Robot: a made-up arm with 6 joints.
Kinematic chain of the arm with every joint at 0, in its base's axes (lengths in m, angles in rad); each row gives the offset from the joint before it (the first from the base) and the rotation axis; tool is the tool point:
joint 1: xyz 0 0 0.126 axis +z
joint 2: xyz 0 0 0 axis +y
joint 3: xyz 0 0 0.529 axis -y
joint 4: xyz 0 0 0 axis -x
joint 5: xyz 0.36 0 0 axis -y
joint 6: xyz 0 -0.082 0 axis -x
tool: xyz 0 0 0
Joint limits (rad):
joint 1: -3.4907..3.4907
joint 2: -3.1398..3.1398
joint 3: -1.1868..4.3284
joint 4: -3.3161..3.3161
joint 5: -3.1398..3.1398
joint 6: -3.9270..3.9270
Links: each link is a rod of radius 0.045 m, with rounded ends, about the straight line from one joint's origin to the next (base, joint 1, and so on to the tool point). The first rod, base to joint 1, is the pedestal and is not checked.
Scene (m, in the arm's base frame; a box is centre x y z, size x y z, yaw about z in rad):
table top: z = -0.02
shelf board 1: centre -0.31 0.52 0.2 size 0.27 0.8 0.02 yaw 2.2
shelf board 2: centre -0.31 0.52 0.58 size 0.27 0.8 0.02 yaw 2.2
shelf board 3: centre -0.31 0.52 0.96 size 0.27 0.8 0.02 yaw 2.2
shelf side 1: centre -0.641 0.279 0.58 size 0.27 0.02 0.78 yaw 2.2
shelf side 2: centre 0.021 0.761 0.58 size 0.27 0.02 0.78 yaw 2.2
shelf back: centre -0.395 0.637 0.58 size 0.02 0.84 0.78 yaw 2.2
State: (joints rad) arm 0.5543 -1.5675 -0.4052 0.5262 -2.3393 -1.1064
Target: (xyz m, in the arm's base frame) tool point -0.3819 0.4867 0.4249
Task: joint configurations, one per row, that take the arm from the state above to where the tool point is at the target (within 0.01 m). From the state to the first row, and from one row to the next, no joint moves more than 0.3 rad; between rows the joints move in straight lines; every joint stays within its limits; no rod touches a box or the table.
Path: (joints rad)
1: 0.7074 -1.2991 -0.5615 0.6317 -2.2499 -1.1839
2: 0.8605 -1.0308 -0.7178 0.7371 -2.1605 -1.2614
3: 1.0135 -0.7624 -0.8742 0.8426 -2.0710 -1.3388
4: 1.1666 -0.4940 -1.0305 0.9481 -1.9816 -1.4163
5: 1.3197 -0.2257 -1.1868 1.0535 -1.8922 -1.4938
6: 1.5726 -0.0282 -0.8932 0.9833 -2.0040 -1.3969
7: 1.8254 0.1692 -0.5995 0.9130 -2.1158 -1.3001
8: 2.0783 0.3666 -0.3059 0.8428 -2.2275 -1.2032
9: 2.3312 0.5640 -0.0122 0.7726 -2.3393 -1.1064

